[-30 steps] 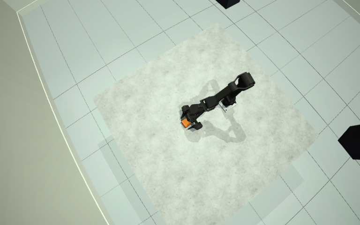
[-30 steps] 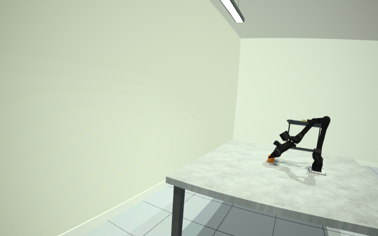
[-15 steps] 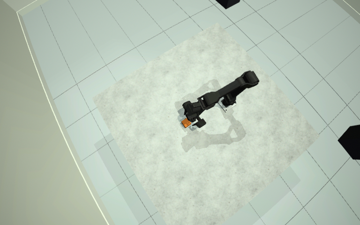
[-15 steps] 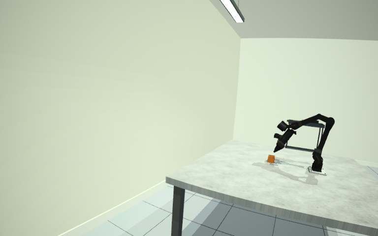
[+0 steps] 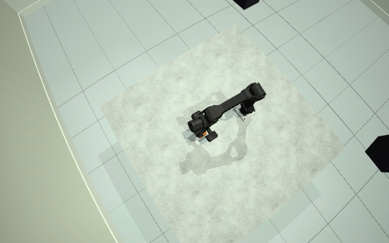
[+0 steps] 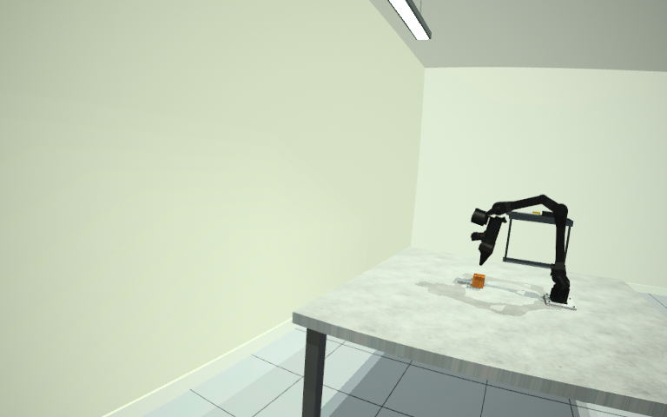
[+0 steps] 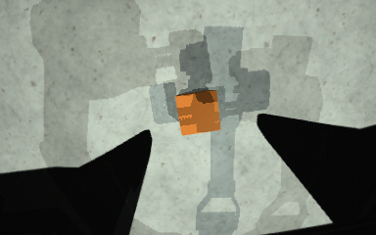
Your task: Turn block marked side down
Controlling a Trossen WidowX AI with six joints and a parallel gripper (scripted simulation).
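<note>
My gripper tip is now 8 cm above the orange block and 1 cm past it.
</note>
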